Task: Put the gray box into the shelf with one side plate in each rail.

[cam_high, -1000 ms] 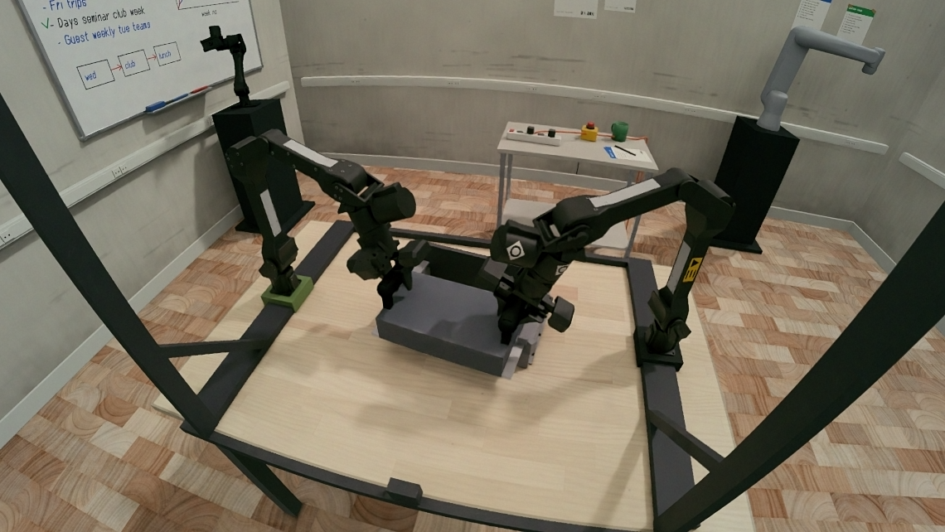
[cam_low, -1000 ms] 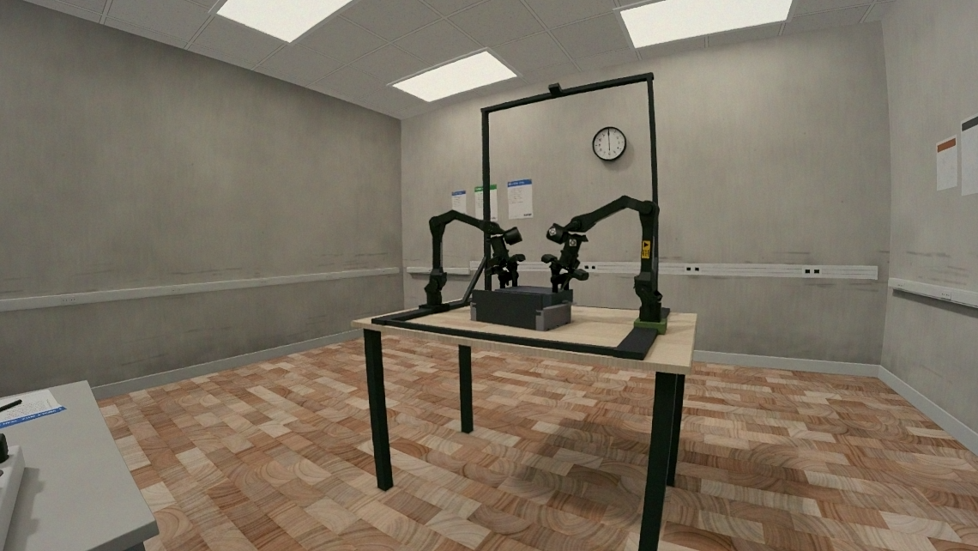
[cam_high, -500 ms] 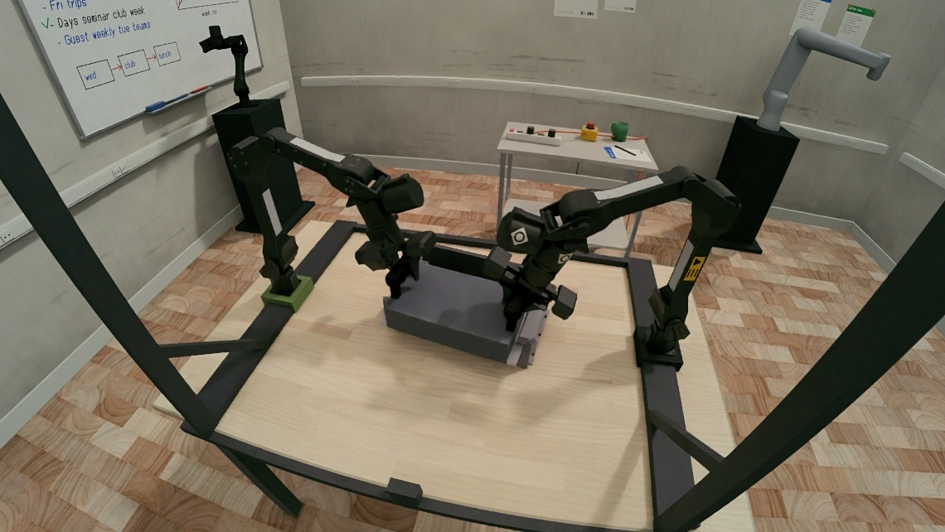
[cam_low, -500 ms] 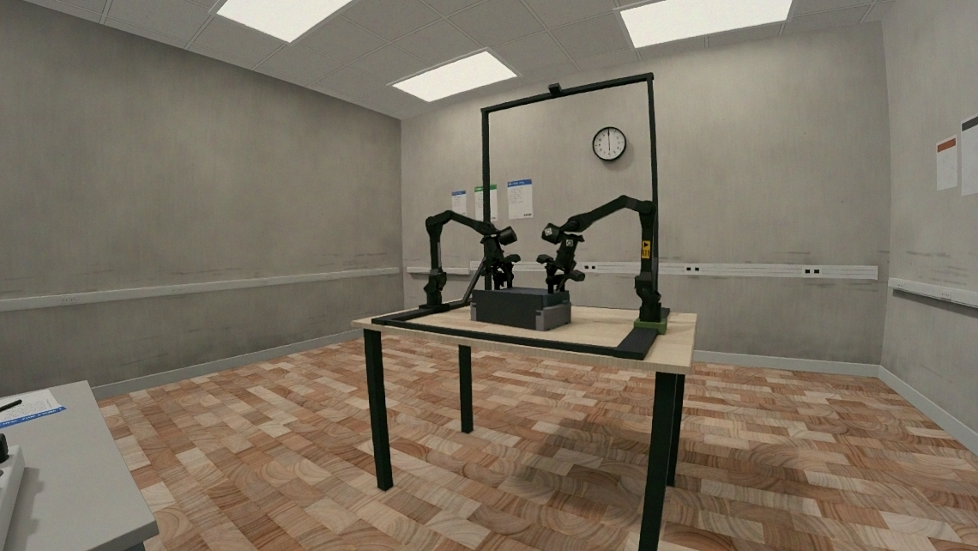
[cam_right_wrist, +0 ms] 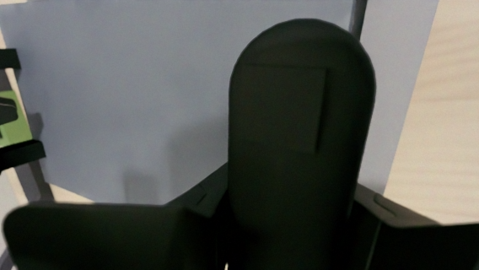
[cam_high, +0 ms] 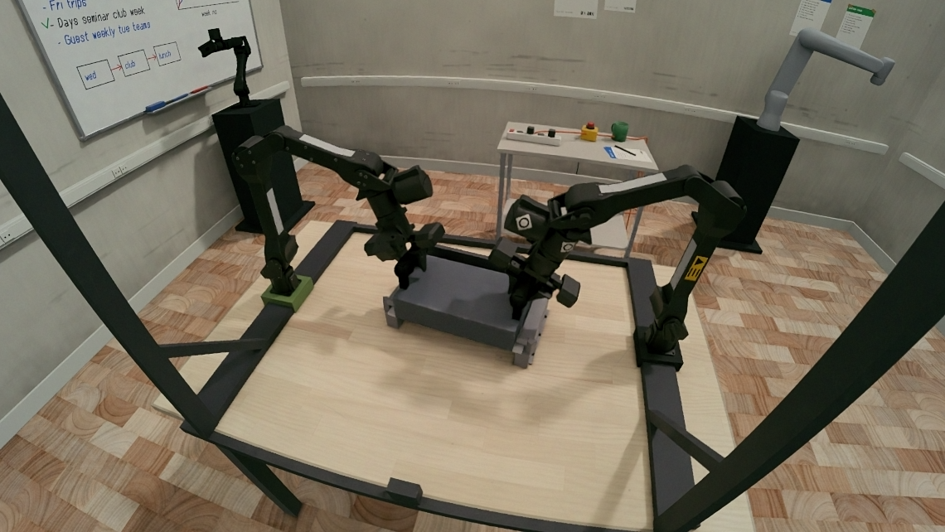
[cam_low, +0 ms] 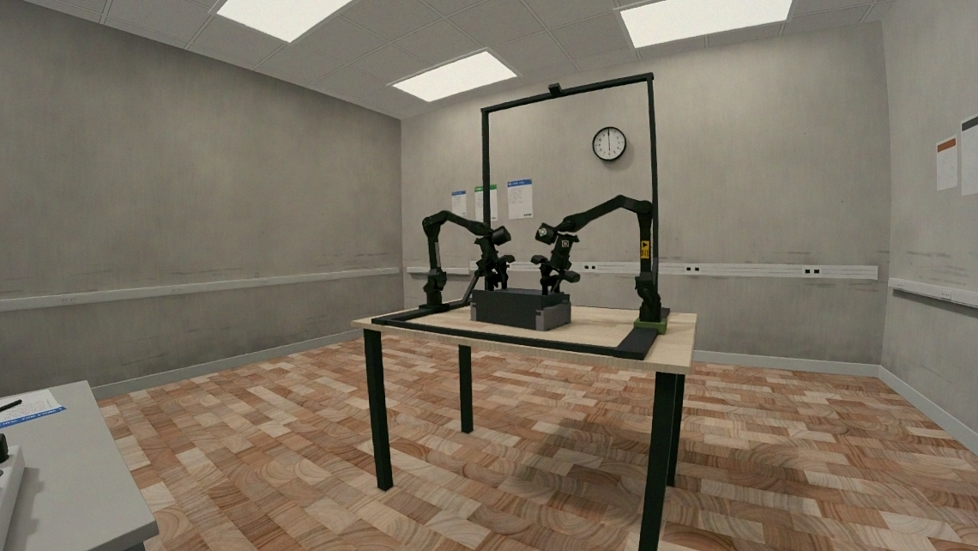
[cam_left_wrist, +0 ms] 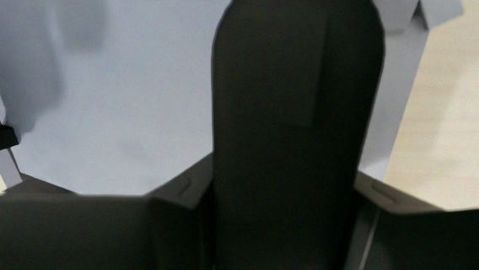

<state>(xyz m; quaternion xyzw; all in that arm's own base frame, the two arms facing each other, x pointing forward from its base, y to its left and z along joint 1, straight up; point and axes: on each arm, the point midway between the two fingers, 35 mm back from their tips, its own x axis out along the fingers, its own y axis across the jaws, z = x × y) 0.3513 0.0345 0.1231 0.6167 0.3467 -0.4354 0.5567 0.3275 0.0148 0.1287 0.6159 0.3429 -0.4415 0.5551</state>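
The gray box lies 2 cm behind my left hand, 12 cm to the right of it and 5 cm below it. The rest, counted from my left hand: dark back plate 9 cm ahead, 14 cm to the right, 8 cm below.
Right now the gray box is 2 cm ahead of my right hand, 12 cm to the left of it and 5 cm below it. The rest, counted from my right hand: dark back plate (13 cm ahead, 11 cm to the left, 8 cm below).
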